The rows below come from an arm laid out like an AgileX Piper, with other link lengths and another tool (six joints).
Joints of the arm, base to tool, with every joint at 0 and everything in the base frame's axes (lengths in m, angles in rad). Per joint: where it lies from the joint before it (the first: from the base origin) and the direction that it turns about. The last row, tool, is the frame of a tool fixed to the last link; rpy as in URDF.
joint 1: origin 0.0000 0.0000 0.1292 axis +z
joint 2: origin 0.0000 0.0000 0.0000 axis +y
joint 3: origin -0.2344 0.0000 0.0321 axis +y
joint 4: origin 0.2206 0.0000 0.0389 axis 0.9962 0 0.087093
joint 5: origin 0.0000 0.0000 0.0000 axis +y
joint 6: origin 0.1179 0.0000 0.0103 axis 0.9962 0 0.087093
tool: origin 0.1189 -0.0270 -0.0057 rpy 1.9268 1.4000 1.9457
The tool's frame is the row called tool.
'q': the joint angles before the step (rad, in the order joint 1, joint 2, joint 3, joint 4, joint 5, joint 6). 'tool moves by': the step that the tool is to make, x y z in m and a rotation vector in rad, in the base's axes. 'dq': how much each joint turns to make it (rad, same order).
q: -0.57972 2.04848 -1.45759 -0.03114 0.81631 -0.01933
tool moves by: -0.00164 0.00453 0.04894 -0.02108 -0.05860 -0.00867
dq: -0.00001 -0.13912 0.00001 0.01679 0.07856 -0.00002
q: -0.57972 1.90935 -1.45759 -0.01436 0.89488 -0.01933
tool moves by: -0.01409 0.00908 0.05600 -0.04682 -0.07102 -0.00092
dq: 0.00000 -0.19490 0.04304 0.00001 0.06681 0.00000
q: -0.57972 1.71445 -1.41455 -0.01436 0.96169 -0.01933
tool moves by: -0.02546 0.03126 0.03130 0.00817 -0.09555 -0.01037
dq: -0.00001 -0.24188 0.16451 0.06007 0.00189 -0.00001
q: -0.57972 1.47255 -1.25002 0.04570 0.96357 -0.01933
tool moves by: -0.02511 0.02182 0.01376 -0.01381 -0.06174 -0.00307
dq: 0.00000 -0.19488 0.14603 0.02247 -0.01038 0.00000
